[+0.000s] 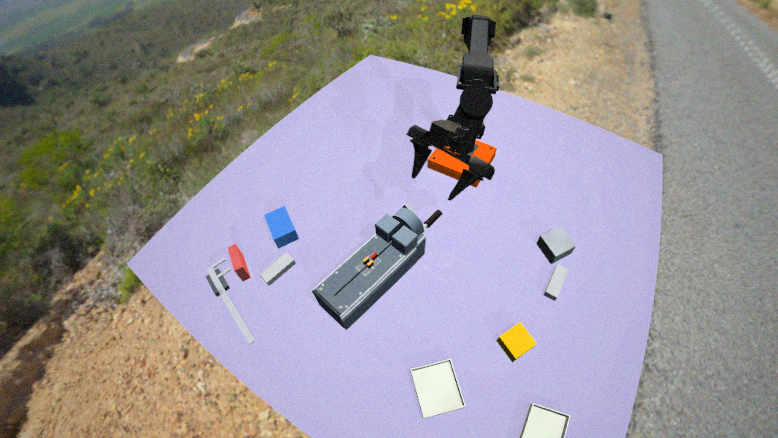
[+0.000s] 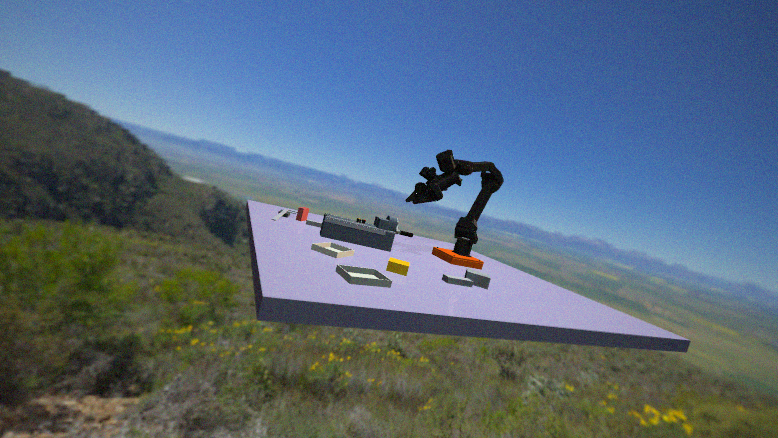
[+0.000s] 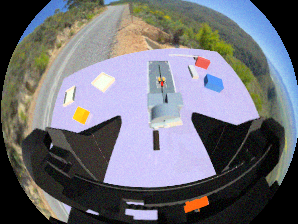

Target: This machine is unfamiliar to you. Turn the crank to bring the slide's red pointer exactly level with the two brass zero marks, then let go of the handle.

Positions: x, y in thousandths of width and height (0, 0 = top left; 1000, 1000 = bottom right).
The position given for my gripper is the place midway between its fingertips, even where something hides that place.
Observation:
My gripper (image 1: 553, 430) is open and holds nothing. I also see a caliper-like tool (image 1: 277, 636) and a yellow block (image 1: 663, 782).
My gripper is seen too in image 2 (image 2: 526, 462) and in image 3 (image 3: 529, 525).

